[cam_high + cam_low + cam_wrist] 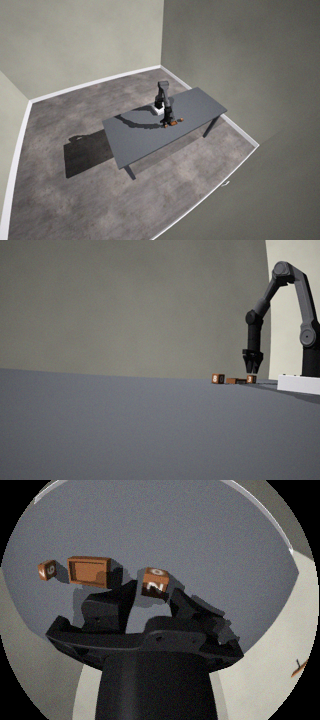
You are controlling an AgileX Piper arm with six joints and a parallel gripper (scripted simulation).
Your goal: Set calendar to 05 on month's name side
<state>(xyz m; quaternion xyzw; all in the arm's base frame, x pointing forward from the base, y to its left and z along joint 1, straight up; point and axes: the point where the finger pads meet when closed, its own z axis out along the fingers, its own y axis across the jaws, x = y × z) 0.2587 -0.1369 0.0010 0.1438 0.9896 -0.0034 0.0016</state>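
The cube is 3 cm below my hand. The rest, counted from my hand: brown calendar tray: 3 cm ahead, 11 cm to the left, 4 cm below.
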